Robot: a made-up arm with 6 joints. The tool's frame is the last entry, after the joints. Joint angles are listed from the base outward.
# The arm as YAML. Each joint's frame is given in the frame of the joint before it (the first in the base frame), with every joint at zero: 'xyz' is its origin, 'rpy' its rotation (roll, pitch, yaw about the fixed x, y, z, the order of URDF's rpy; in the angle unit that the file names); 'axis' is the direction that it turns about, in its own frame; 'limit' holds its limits. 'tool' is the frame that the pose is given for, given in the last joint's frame.
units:
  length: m
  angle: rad
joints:
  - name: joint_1
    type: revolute
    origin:
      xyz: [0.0, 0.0, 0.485]
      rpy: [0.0, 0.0, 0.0]
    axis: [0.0, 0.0, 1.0]
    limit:
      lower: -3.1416
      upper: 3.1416
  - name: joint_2
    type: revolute
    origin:
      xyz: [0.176, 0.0, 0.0]
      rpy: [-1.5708, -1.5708, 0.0]
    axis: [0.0, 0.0, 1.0]
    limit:
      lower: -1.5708
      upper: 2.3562
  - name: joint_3
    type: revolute
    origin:
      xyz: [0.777, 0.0, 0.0]
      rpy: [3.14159, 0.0, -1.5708]
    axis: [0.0, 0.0, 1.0]
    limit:
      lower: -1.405
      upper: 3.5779
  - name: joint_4
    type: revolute
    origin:
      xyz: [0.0, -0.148, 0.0]
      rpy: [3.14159, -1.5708, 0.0]
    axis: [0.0, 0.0, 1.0]
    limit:
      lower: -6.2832
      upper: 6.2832
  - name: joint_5
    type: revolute
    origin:
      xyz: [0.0, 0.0, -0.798]
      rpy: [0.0, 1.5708, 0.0]
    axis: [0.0, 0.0, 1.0]
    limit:
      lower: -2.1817
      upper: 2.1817
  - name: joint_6
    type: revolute
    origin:
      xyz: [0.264, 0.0, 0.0]
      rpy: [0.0, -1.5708, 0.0]
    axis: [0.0, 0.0, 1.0]
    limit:
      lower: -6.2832
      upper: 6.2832
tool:
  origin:
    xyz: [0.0, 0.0, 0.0]
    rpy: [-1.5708, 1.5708, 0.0]
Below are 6 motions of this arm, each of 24 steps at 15 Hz.
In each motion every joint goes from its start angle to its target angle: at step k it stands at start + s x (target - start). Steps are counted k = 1, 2, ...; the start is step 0. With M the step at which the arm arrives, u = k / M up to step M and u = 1 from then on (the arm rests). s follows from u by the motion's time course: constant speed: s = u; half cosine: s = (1 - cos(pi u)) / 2; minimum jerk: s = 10 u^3 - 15 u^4 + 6 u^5.
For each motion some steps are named. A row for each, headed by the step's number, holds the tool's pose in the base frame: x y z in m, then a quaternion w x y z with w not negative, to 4 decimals.
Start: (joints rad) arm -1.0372 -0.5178 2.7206 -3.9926 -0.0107 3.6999
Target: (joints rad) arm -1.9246 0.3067 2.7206 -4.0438 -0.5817 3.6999
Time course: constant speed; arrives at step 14
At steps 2, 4, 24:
2: -0.4880 1.0862 1.0590 0.0613 -0.5167 -0.8427 0.1380
4: -0.3410 1.0598 1.2017 0.0913 -0.5398 -0.8286 0.1168
24: 0.0693 0.5162 1.7256 0.1477 -0.6506 -0.7422 -0.0631

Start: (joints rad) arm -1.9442 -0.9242 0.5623 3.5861 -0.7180 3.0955
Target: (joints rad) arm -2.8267 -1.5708 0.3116 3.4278 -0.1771 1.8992
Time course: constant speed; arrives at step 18
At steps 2, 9, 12, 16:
2: 0.3912 0.6203 1.9254 0.2324 -0.8233 -0.3271 -0.4014
9: 0.7055 0.6093 1.7323 0.3442 -0.7860 -0.3231 -0.3991
12: 0.8387 0.5475 1.6377 0.3896 -0.7637 -0.3253 -0.3989
16: 0.9946 0.4155 1.5030 0.4475 -0.7284 -0.3314 -0.3992

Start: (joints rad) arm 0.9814 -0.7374 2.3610 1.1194 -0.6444 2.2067
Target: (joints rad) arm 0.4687 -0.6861 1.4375 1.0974 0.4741 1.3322
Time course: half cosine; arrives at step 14
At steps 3, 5, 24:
3: -0.7306 -1.1673 1.1268 0.6253 -0.2006 -0.0345 -0.7534
5: -0.8601 -1.0662 1.2916 0.5302 -0.1995 -0.0997 -0.8180
24: -0.9686 -0.3702 1.8587 0.1503 -0.3134 -0.4958 -0.7958

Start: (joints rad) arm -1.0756 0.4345 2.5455 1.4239 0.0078 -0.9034
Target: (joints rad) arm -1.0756 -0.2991 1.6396 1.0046 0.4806 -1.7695
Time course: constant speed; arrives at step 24
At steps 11, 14, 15, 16, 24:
11: -0.1259 0.3497 2.1288 0.4684 -0.5041 -0.7029 -0.1801
14: -0.1423 0.4072 2.1384 0.5109 -0.4824 -0.7032 -0.1086
15: -0.1481 0.4264 2.1399 0.5244 -0.4742 -0.7021 -0.0847
16: -0.1540 0.4457 2.1404 0.5375 -0.4656 -0.7004 -0.0608
24: -0.2056 0.5974 2.1138 0.6280 -0.3827 -0.6655 0.1276

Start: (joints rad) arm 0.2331 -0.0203 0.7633 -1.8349 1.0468 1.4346
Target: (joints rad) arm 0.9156 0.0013 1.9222 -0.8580 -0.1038 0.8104
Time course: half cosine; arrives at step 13
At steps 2, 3, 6, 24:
2: 0.7402 -0.0162 2.0388 0.8345 0.3899 -0.2988 -0.2496
3: 0.6766 0.0074 2.1022 0.8259 0.3981 -0.3514 -0.1898
6: 0.3215 0.0341 2.2926 0.7306 0.4059 -0.5457 0.0600
24: -0.2047 -0.2324 2.2136 0.5206 0.3367 -0.7239 0.3028

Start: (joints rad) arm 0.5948 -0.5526 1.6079 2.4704 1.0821 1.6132
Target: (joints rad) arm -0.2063 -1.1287 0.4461 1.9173 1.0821 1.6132
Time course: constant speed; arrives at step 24
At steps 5, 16, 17, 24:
5: -0.7134 -0.1440 1.9232 0.4546 0.5662 0.0803 0.6828
16: -0.6728 0.1605 1.8431 0.5231 0.6129 0.1476 0.5736
17: -0.6606 0.1857 1.8321 0.5260 0.6191 0.1522 0.5629
24: -0.5412 0.3373 1.7391 0.5307 0.6702 0.1738 0.4888

